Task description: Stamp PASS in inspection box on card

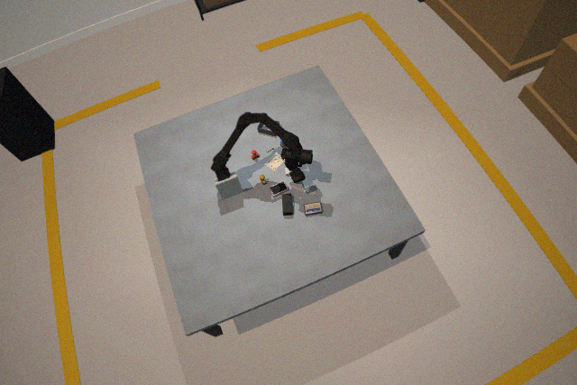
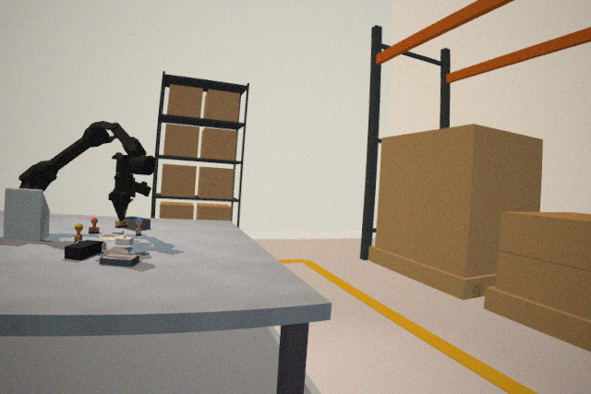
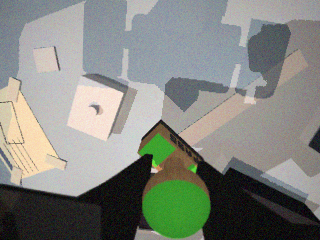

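The ink pad is 100 mm behind my gripper tip, 90 mm below it and 10 mm to the right of it. Round my gripper tip: black block: 120 mm to the right, 90 mm behind, 70 mm below; then yellow stamp: 160 mm behind, 70 mm to the left, 70 mm below; then green-knobbed stamp: right at my gripper tip.
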